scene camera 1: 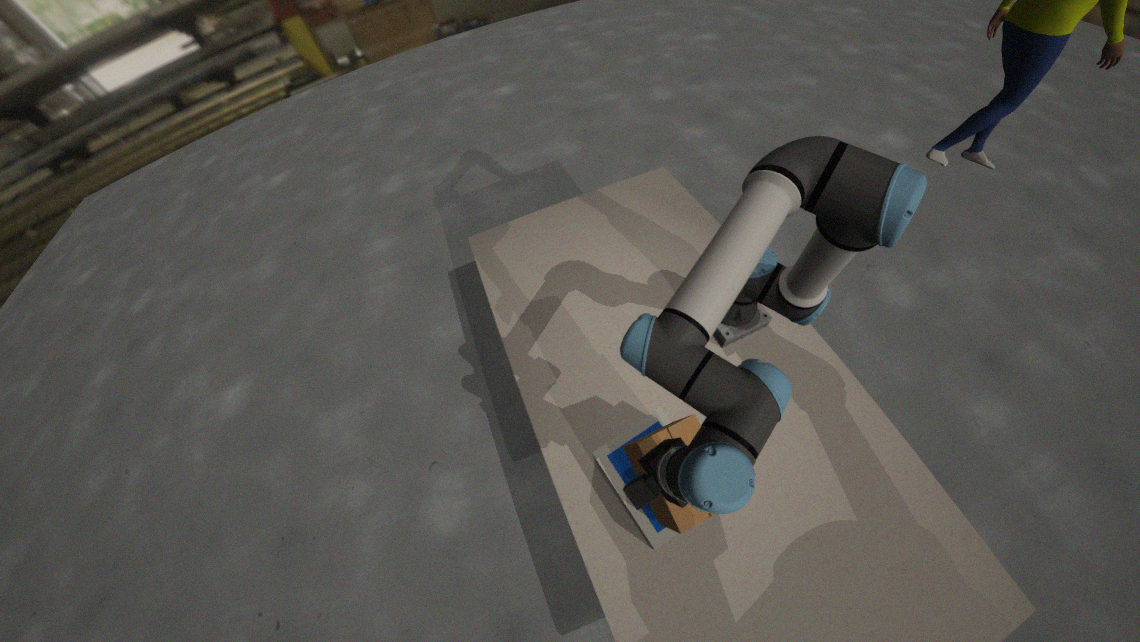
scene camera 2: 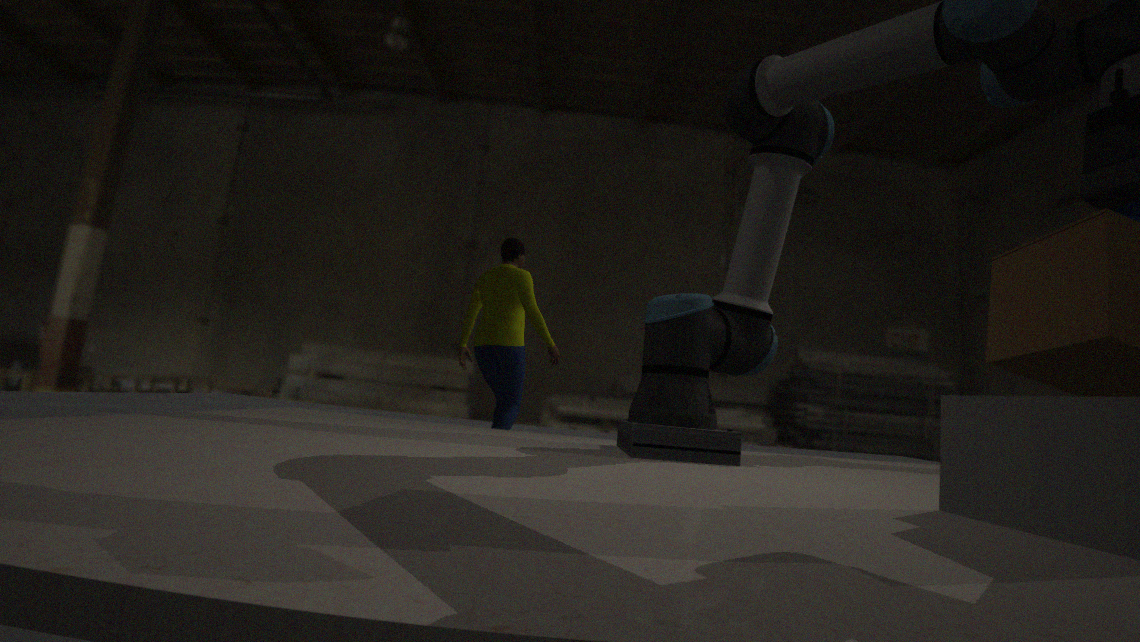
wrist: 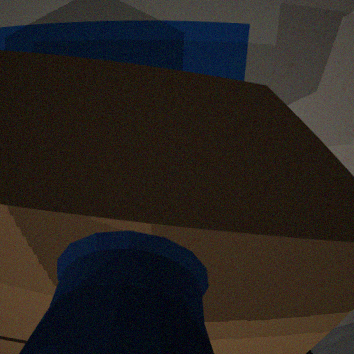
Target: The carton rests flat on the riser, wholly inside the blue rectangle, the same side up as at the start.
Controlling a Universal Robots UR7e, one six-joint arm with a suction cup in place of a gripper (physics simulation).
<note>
The suction cup [wrist: 111, 285] is stuck to a brown carton [scene camera 1: 686, 428], which still rests on a riser [scene camera 1: 611, 458].
The brown carton also shows in the wrist view [wrist: 223, 167]. The riser also shows in the wrist view [wrist: 241, 47].
</note>
